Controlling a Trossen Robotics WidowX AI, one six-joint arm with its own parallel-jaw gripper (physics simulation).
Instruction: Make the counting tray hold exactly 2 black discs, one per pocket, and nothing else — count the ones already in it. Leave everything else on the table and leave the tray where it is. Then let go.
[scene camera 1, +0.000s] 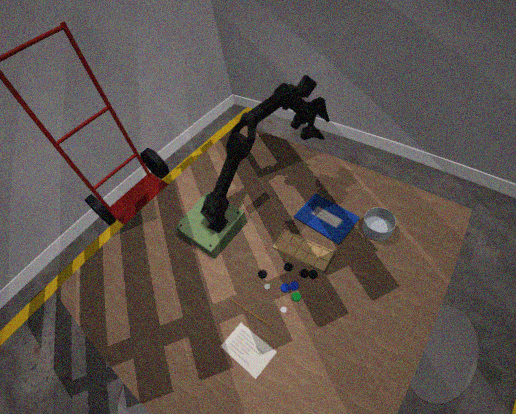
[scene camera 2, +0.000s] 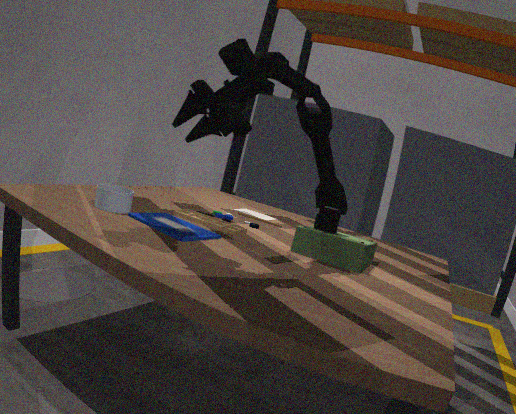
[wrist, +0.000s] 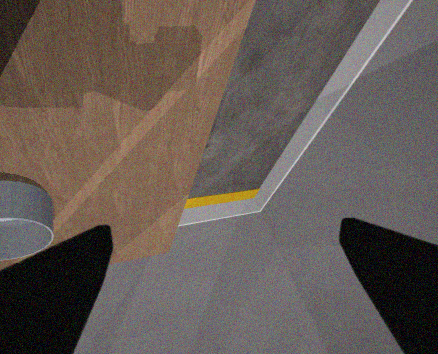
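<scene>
The tan counting tray (scene camera 1: 300, 247) (scene camera 2: 227, 228) lies flat on the table. No disc shows in its pockets, though shadow and noise blur them. Several black discs lie outside it: one (scene camera 1: 262, 274), one (scene camera 1: 288, 267), and two close together, a disc (scene camera 1: 304, 273) beside another (scene camera 1: 313, 274). Two blue discs (scene camera 1: 285, 288) (scene camera 1: 294, 285), a green disc (scene camera 1: 296, 296) and two white discs (scene camera 1: 267, 286) (scene camera 1: 283, 309) lie near them. My gripper (scene camera 1: 325, 128) (scene camera 2: 181, 133) (wrist: 228, 232) is open and empty, high above the table and away from the tray. Tray and discs do not show in the wrist view.
A blue flat object (scene camera 1: 307, 215) (scene camera 2: 200, 234) with a pale label lies beside the tray. A grey round bowl (scene camera 1: 379, 224) (scene camera 2: 114, 198) (wrist: 27, 202) stands past it. A thin stick (scene camera 1: 252, 312) and a white paper (scene camera 1: 245, 350) (scene camera 2: 255, 214) lie on the discs' other side.
</scene>
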